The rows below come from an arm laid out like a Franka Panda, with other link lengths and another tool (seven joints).
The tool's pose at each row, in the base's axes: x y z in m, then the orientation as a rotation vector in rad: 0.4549, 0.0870, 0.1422, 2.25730, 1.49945, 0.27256; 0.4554, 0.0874, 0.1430, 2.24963, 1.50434, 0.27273; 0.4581, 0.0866, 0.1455, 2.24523, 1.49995, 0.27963; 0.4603, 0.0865, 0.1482, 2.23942, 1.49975, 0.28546; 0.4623, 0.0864, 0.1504, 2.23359, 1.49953, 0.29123; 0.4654, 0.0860, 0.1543, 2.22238, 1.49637, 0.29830; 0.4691, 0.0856, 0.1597, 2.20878, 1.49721, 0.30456; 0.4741, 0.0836, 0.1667, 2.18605, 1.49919, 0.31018; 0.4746, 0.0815, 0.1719, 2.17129, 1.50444, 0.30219; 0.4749, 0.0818, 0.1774, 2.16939, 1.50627, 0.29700
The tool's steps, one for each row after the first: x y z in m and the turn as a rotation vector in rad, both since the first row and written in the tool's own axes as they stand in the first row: 0.0005, 0.0006, -0.0006, -0.00343, -0.00033, -0.00610; 0.0007, 0.0043, -0.0016, -0.01085, 0.00084, -0.00468; 0.0013, 0.0073, -0.0032, -0.01704, 0.00262, -0.00632; 0.0019, 0.0100, -0.0044, -0.02322, 0.00436, -0.00797; 0.0025, 0.0144, -0.0066, -0.03511, 0.00408, -0.01031; 0.0033, 0.0200, -0.0099, -0.04664, 0.00421, -0.01604; 0.0030, 0.0279, -0.0138, -0.06410, 0.00166, -0.02678; 0.0009, 0.0314, -0.0178, -0.06992, -0.00582, -0.03781; 0.0010, 0.0339, -0.0226, -0.06881, -0.00899, -0.04053
